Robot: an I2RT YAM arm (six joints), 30 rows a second.
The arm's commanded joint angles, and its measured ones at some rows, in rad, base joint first. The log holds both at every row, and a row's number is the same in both.
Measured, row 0: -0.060 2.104 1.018 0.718 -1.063 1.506
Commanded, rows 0 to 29: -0.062 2.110 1.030 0.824 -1.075 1.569; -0.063 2.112 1.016 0.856 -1.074 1.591; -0.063 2.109 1.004 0.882 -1.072 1.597; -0.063 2.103 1.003 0.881 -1.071 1.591; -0.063 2.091 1.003 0.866 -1.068 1.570; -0.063 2.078 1.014 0.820 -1.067 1.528; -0.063 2.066 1.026 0.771 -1.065 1.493; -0.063 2.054 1.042 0.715 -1.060 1.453; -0.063 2.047 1.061 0.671 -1.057 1.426; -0.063 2.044 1.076 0.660 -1.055 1.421; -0.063 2.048 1.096 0.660 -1.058 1.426; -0.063 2.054 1.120 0.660 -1.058 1.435; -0.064 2.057 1.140 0.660 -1.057 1.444; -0.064 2.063 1.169 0.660 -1.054 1.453; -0.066 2.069 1.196 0.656 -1.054 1.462; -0.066 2.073 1.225 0.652 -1.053 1.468; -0.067 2.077 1.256 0.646 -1.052 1.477; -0.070 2.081 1.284 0.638 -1.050 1.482; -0.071 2.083 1.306 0.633 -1.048 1.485; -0.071 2.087 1.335 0.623 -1.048 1.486; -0.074 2.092 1.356 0.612 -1.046 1.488; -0.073 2.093 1.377 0.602 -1.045 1.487; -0.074 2.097 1.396 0.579 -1.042 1.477; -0.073 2.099 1.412 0.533 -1.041 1.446; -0.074 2.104 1.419 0.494 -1.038 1.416; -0.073 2.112 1.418 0.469 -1.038 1.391; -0.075 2.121 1.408 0.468 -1.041 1.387; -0.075 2.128 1.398 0.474 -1.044 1.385; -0.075 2.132 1.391 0.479 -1.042 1.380; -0.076 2.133 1.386 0.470 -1.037 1.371
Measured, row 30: -0.072 2.111 1.393 0.500 -1.037 1.402
